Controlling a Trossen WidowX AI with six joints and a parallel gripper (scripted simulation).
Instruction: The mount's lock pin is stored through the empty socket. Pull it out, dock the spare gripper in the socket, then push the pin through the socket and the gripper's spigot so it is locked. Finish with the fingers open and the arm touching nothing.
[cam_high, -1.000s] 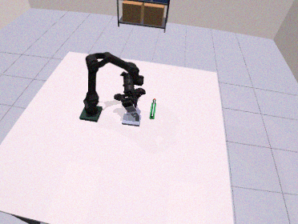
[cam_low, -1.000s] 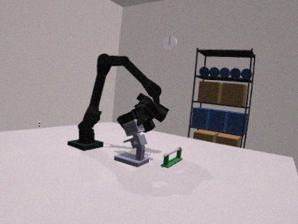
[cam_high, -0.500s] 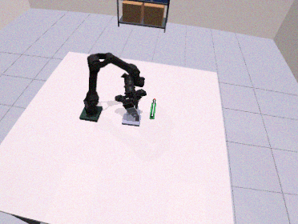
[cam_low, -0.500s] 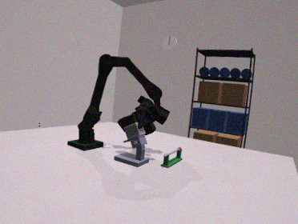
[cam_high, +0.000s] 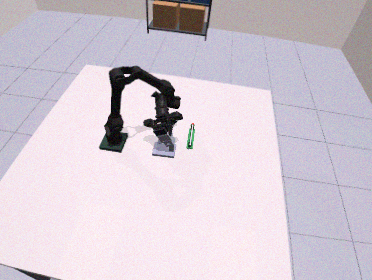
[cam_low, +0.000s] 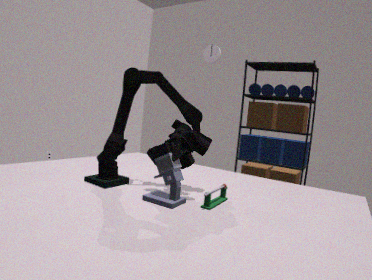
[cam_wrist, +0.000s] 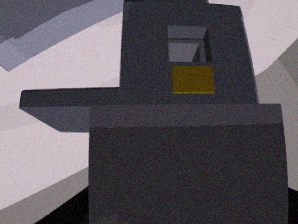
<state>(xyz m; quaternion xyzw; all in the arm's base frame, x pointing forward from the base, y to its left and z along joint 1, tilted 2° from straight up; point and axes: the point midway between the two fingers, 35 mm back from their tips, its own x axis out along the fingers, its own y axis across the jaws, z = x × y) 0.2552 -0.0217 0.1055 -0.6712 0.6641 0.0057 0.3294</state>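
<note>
My gripper tip is 2 cm to the right of the spare gripper. Round my gripper tip: grey mount: 7 cm below, 2 cm to the left, 1 cm ahead; green cradle: 14 cm ahead, 10 cm to the left, 10 cm below.
</note>
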